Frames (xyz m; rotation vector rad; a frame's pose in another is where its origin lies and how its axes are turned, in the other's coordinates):
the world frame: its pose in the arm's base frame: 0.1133 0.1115 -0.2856 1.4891 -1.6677 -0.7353
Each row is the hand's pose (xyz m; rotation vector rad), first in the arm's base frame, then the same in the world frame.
Working: the arm's base frame: its pose in the world frame: 0.1597 0.2806 -0.0509 -1.4891 1.6677 0.7353

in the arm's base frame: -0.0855 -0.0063 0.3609 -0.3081 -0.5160 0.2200
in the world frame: 0.2275 0.6242 -0.1731 -1.1801 1.3674 1.4162
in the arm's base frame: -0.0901 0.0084 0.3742 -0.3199 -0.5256 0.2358
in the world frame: 0.2153 0.6399 -0.1774 -1.1672 1.3676 1.4397
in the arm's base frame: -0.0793 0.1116 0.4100 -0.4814 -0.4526 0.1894
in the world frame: 0.1192 0.6792 -0.2131 -1.3415 1.3444 1.5375
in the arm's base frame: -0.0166 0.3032 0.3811 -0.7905 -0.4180 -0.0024
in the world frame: -0.0759 0.6502 -0.2638 -1.6724 1.0900 1.7046
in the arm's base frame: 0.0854 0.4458 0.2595 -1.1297 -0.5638 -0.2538
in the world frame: -0.2389 0.5159 -0.2940 -1.8702 0.5612 1.9048
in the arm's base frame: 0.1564 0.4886 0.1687 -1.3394 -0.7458 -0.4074
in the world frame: -0.2977 0.4088 -0.3078 -1.8662 0.1405 2.0280
